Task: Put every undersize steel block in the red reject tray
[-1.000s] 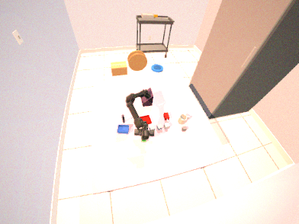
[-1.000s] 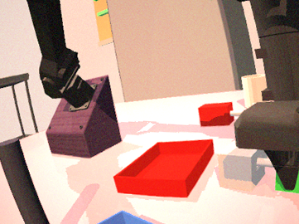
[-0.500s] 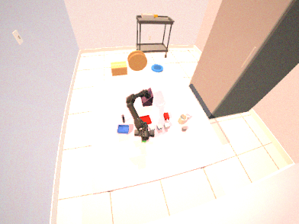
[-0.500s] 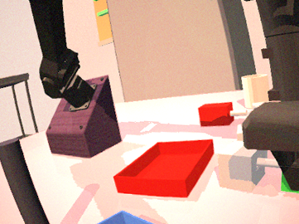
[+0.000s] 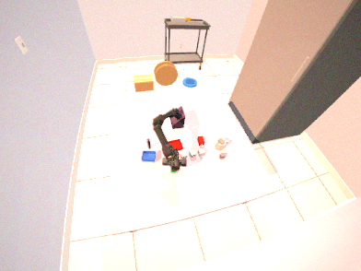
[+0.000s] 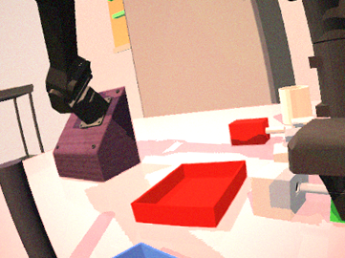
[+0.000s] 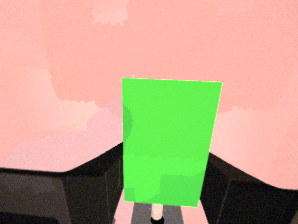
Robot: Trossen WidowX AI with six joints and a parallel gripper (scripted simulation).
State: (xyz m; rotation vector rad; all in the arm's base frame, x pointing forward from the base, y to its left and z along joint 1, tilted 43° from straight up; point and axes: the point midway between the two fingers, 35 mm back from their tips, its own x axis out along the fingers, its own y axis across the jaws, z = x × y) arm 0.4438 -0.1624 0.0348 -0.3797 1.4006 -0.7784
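My gripper tip is 20 cm past the red reject tray and 4 cm to the right of it. Also, from my gripper tip: red gauge: 17 cm behind, 30 cm to the left, 1 cm above; green GO gauge: 1 cm behind, 2 cm above; blue tray: 13 cm behind, 19 cm to the right.
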